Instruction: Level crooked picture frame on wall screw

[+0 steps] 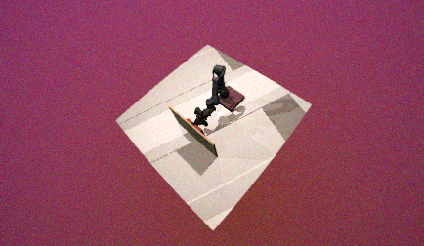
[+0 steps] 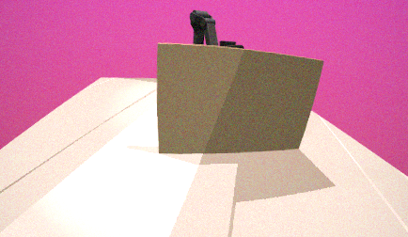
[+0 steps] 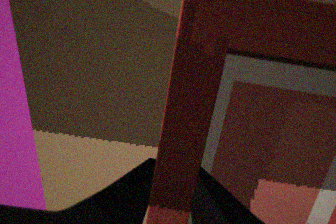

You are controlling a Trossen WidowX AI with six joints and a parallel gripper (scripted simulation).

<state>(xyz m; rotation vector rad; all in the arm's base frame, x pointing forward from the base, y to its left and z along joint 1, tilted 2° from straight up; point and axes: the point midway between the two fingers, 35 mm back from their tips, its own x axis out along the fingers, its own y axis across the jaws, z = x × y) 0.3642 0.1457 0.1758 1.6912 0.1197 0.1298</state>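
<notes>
Now: gripper tip 50 mm above the picture frame and 10 mm to the right of it. Round my gripper tip: wall panel (60 mm below, 20 mm ahead, 10 mm to the left).
</notes>
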